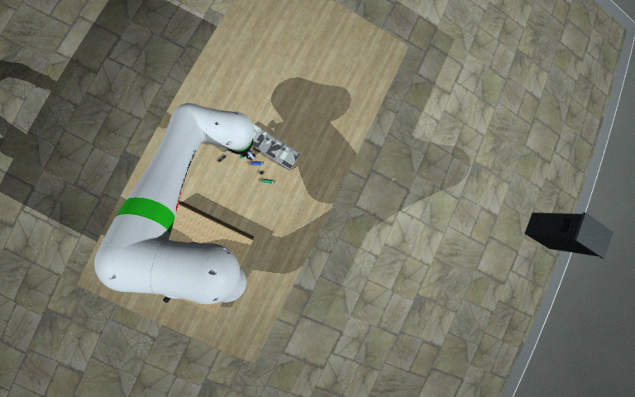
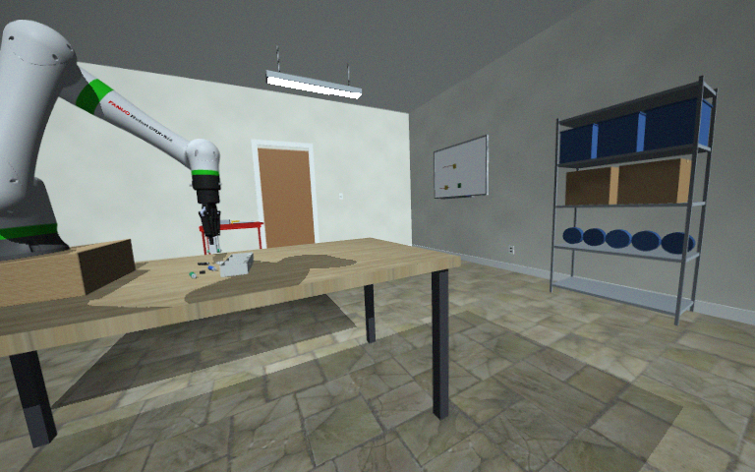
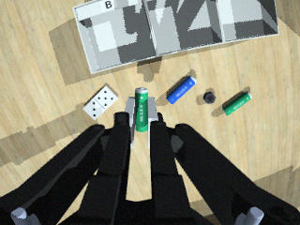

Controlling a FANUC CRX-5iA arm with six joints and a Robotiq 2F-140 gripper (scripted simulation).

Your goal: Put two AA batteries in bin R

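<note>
Now: the grey bin 100 mm ahead of my hand, 80 mm below it and 60 mm to the right of it. From my hand the other things lie so: blue AA battery 90 mm below, 60 mm to the right; then white domino 90 mm below, 60 mm to the left; then small black round part 100 mm to the right, 90 mm below, 10 mm behind.
</note>
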